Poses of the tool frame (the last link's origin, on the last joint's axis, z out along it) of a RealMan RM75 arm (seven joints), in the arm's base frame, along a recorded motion.
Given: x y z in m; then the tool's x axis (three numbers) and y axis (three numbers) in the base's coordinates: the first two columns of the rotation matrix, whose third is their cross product.
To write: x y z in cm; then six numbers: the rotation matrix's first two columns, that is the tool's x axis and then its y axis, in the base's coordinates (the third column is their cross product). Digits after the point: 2 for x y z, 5 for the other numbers.
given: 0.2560, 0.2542, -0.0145, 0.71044, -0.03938, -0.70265, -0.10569, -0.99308, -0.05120
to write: 25.60, 25.42, -1.45, 0.71044, -0.03938, -0.70265, -0.10569, -0.99308, -0.05120
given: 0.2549, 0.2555, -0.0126, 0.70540, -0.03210, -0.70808, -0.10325, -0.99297, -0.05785
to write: 25.49, 25.55, -1.26, 0.70540, -0.03210, -0.70808, -0.10325, -0.99297, -0.05785
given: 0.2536, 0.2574, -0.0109, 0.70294, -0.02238, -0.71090, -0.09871, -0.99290, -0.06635
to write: 25.36, 25.74, -1.09, 0.70294, -0.02238, -0.71090, -0.09871, -0.99290, -0.06635
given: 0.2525, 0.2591, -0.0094, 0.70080, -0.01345, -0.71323, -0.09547, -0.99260, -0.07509
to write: 25.25, 25.91, -0.94, 0.70080, -0.01345, -0.71323, -0.09547, -0.99260, -0.07509
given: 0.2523, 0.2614, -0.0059, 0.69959, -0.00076, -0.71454, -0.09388, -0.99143, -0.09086
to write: 25.23, 26.14, -0.59, 0.69959, -0.00076, -0.71454, -0.09388, -0.99143, -0.09086
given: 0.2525, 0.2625, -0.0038, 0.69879, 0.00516, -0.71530, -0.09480, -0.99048, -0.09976
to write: 25.25, 26.25, -0.38, 0.69879, 0.00516, -0.71530, -0.09480, -0.99048, -0.09976
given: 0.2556, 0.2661, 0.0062, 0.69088, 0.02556, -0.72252, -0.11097, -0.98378, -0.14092
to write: 25.56, 26.61, 0.62, 0.69088, 0.02556, -0.72252, -0.11097, -0.98378, -0.14092
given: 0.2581, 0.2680, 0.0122, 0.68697, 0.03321, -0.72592, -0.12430, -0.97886, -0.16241
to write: 25.81, 26.80, 1.22, 0.68697, 0.03321, -0.72592, -0.12430, -0.97886, -0.16241
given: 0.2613, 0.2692, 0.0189, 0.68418, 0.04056, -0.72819, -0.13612, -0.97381, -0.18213
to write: 26.13, 26.92, 1.89, 0.68418, 0.04056, -0.72819, -0.13612, -0.97381, -0.18213
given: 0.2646, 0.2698, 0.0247, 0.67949, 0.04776, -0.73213, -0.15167, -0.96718, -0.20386
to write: 26.46, 26.98, 2.47, 0.67949, 0.04776, -0.73213, -0.15167, -0.96718, -0.20386
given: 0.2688, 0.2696, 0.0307, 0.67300, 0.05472, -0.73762, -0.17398, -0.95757, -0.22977
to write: 26.88, 26.96, 3.07, 0.67300, 0.05472, -0.73762, -0.17398, -0.95757, -0.22977
